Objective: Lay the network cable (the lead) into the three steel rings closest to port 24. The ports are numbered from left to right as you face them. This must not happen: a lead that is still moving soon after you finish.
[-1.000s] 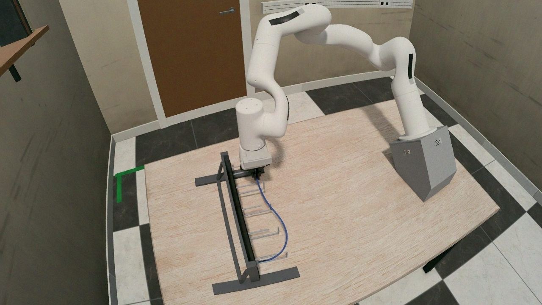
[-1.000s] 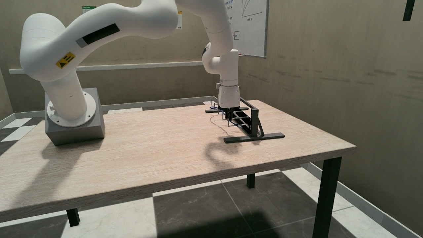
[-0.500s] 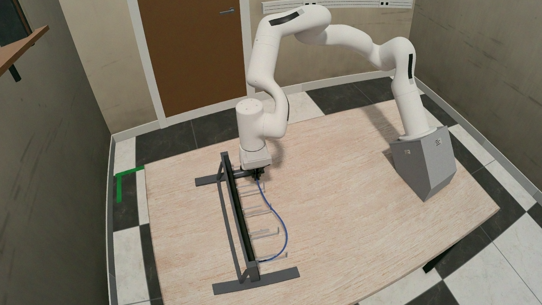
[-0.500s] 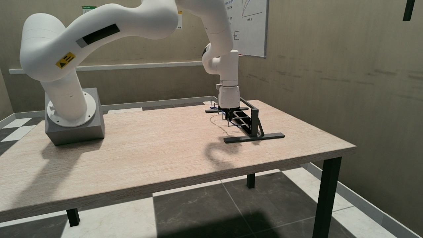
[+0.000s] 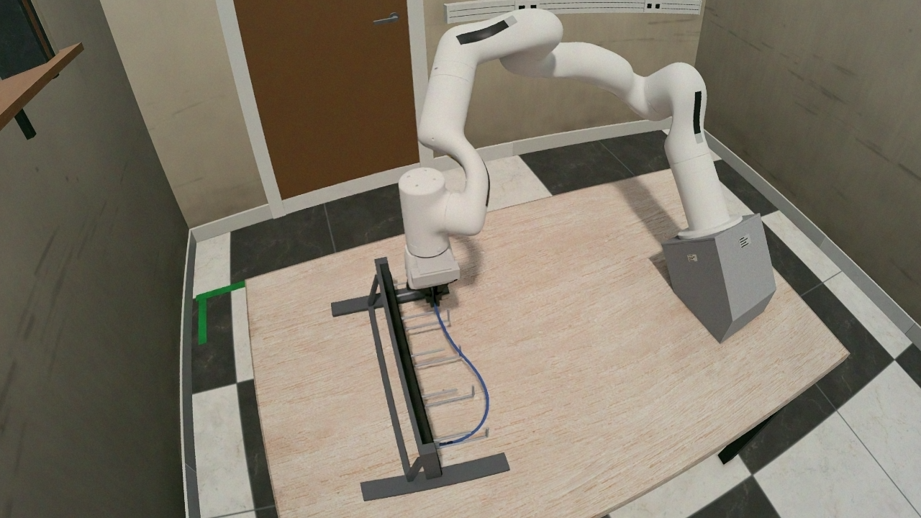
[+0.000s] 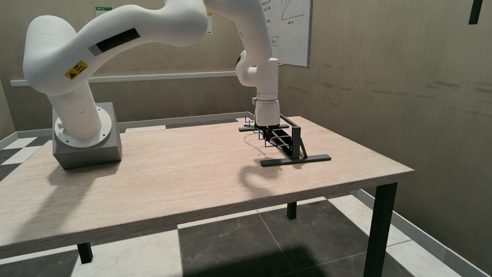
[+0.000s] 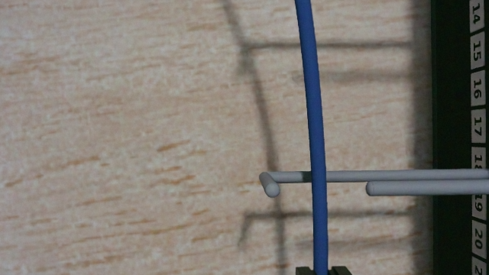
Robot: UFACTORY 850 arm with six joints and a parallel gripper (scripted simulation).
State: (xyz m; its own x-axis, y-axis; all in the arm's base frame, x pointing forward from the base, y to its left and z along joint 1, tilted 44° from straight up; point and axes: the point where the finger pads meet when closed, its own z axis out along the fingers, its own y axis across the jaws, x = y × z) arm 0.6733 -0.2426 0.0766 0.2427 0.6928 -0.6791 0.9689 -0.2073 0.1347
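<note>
The plug lies 10 mm behind my hand, 110 mm to the right of it and 20 mm below it. Round my hand: dark patch panel 130 mm ahead, 120 mm to the left, 20 mm below.
</note>
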